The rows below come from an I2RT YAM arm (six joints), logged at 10 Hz.
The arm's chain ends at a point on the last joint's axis. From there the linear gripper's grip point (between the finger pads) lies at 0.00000 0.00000 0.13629 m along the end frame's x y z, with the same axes.
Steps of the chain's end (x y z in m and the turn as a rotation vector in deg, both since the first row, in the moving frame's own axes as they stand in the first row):
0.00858, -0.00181, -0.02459, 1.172, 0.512, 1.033
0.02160, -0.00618, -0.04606, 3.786, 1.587, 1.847
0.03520, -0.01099, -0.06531, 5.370, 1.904, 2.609
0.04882, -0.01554, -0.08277, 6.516, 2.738, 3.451
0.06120, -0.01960, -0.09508, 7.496, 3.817, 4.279
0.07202, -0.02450, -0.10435, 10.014, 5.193, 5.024
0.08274, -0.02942, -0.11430, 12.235, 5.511, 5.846
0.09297, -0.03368, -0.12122, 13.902, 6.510, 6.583
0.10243, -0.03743, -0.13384, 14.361, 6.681, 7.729
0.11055, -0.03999, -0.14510, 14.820, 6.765, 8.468
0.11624, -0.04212, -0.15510, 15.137, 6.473, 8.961
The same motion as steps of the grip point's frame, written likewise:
0.00982, -0.00459, -0.02462, 1.172, 0.512, 1.033
0.02552, -0.01512, -0.04641, 3.786, 1.587, 1.847
0.04001, -0.02364, -0.06598, 5.370, 1.904, 2.609
0.05578, -0.03080, -0.08381, 6.516, 2.738, 3.451
0.07090, -0.03701, -0.09655, 7.496, 3.817, 4.279
0.08532, -0.04760, -0.10698, 10.014, 5.193, 5.024
0.09718, -0.05754, -0.11802, 12.235, 5.511, 5.846
0.11012, -0.06540, -0.12608, 13.902, 6.510, 6.583
0.12036, -0.06999, -0.13901, 14.361, 6.681, 7.729
0.12895, -0.07346, -0.15056, 14.820, 6.765, 8.468
0.13415, -0.07629, -0.16068, 15.137, 6.473, 8.961

